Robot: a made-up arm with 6 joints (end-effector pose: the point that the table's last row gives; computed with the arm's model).
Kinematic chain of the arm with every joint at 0, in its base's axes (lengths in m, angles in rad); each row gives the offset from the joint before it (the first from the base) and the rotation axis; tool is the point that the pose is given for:
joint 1: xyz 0 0 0.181 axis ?
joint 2: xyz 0 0 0 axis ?
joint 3: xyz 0 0 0.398 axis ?
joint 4: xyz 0 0 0 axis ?
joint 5: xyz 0.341 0 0 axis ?
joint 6: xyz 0 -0.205 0 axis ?
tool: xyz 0 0 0
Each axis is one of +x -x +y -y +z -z.
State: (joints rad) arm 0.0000 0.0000 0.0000 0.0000 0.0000 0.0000
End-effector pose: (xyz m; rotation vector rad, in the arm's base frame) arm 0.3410 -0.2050 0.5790 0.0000 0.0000 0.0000
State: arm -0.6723 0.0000 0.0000 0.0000 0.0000 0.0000
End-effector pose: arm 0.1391 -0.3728 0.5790 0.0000 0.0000 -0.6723
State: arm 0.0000 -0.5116 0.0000 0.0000 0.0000 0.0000
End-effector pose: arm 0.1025 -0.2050 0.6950 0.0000 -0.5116 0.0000
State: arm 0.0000 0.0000 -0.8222 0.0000 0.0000 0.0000
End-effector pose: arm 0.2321 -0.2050 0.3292 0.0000 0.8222 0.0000
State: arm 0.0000 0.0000 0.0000 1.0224 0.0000 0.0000
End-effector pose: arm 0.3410 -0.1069 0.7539 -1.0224 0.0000 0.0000
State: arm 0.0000 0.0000 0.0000 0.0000 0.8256 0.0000
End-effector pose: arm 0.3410 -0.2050 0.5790 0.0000 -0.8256 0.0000
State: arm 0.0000 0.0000 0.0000 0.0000 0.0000 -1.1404
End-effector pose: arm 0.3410 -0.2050 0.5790 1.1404 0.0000 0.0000
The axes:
joint 1: +z
joint 2: +y
joint 3: -y
joint 4: -x
joint 5: -y
joint 6: -x

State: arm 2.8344 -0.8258 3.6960 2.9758 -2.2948 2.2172
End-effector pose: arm 0.2476 -0.2907 0.1096 0.9716 1.0451 2.6084
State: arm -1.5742 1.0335 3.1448 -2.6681 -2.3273 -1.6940
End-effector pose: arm 0.1816 -0.2472 0.7252 0.5899 1.2436 -0.1566
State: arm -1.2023 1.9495 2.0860 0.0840 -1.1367 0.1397
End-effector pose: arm 0.0635 -0.7315 0.0973 0.4261 0.9914 -1.0732
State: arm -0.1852 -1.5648 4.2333 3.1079 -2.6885 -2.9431
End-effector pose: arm -0.0538 0.2185 0.0305 -0.3151 -2.1822 -0.3636
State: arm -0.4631 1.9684 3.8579 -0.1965 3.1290 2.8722
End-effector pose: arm 0.1769 -0.3131 0.3633 -2.2229 0.5901 1.6202
